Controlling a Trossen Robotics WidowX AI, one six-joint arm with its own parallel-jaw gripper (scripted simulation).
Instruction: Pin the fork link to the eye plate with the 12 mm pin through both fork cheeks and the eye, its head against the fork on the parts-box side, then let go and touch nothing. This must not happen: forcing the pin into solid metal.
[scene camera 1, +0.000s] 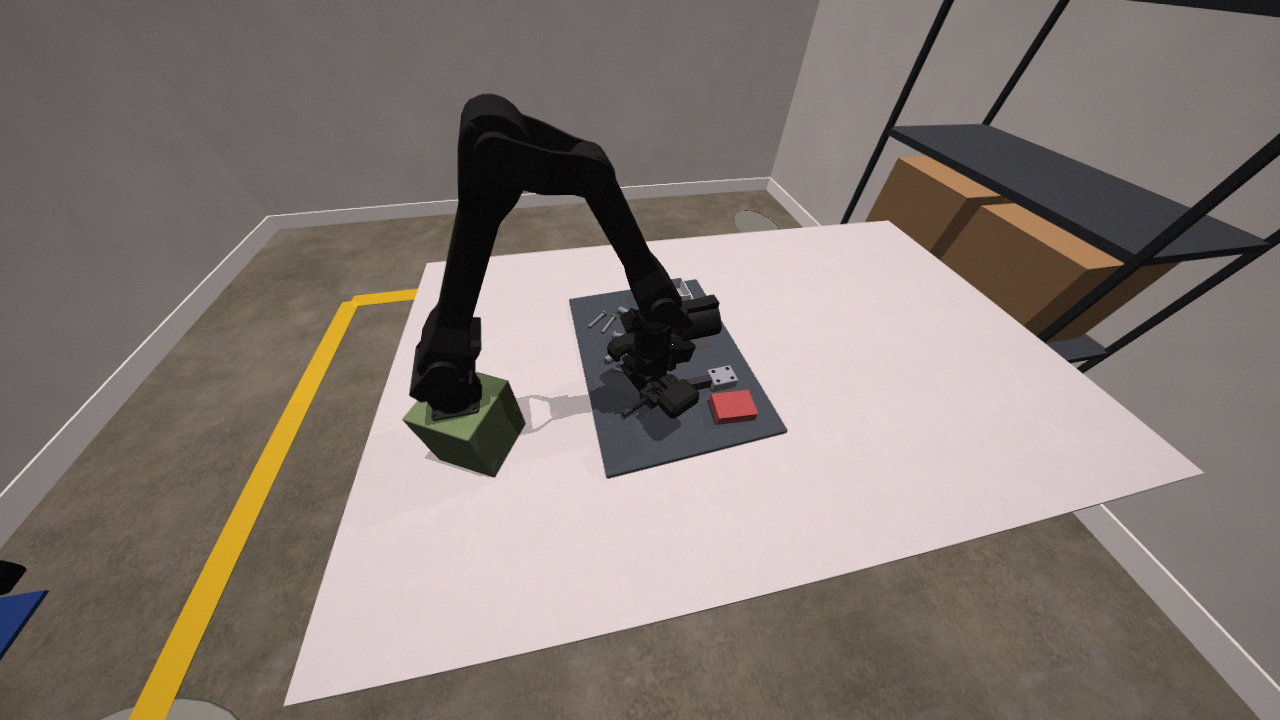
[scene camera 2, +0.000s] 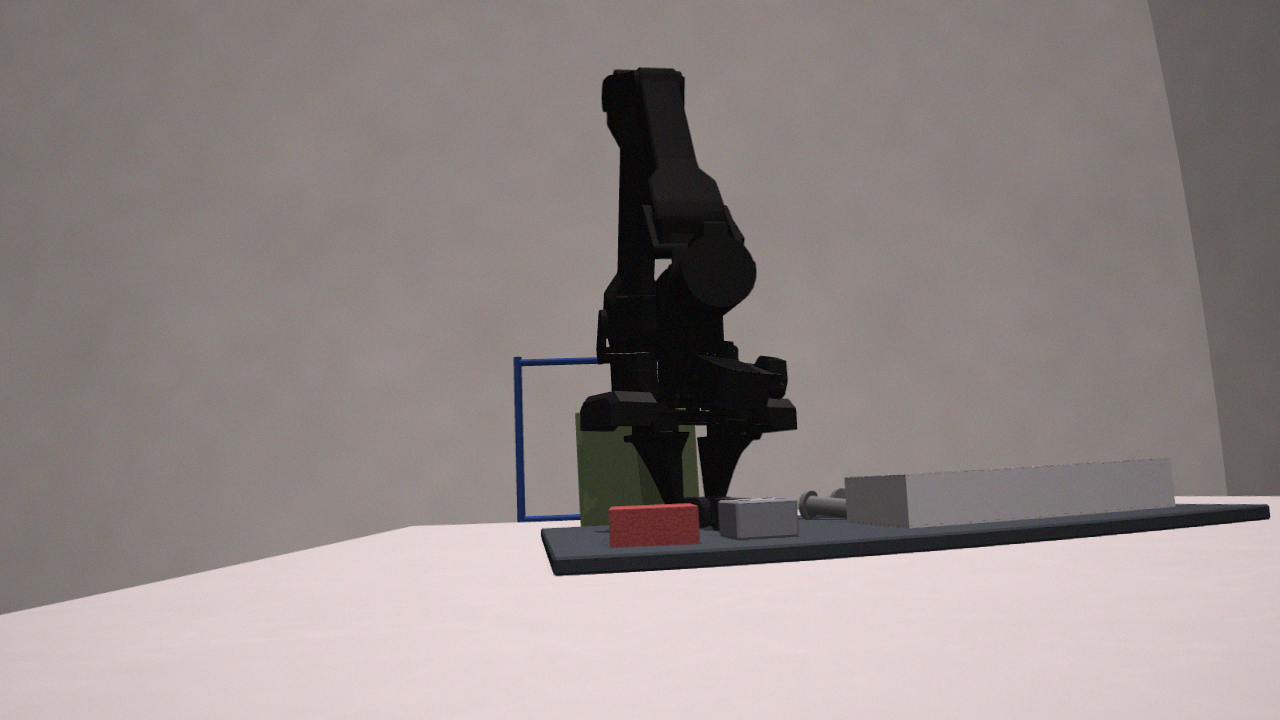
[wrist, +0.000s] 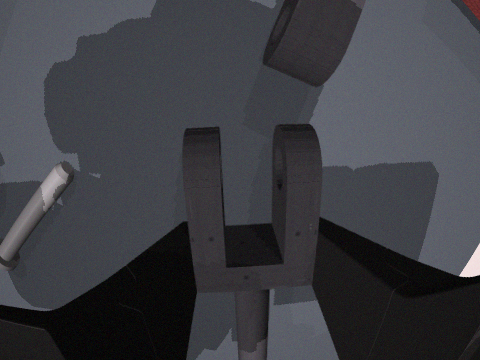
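From scene camera 2 you get the gripper (scene camera 2: 695, 518), a red block (scene camera 2: 671, 524) and a dark mat (scene camera 2: 584, 550). Scene camera 1 has the mat too (scene camera 1: 646, 438), along with the red block (scene camera 1: 730, 407) and the gripper (scene camera 1: 649, 399). And in the wrist view there's a fork link (wrist: 251, 258), plus the gripper (wrist: 250, 231) and the dark mat (wrist: 111, 95).
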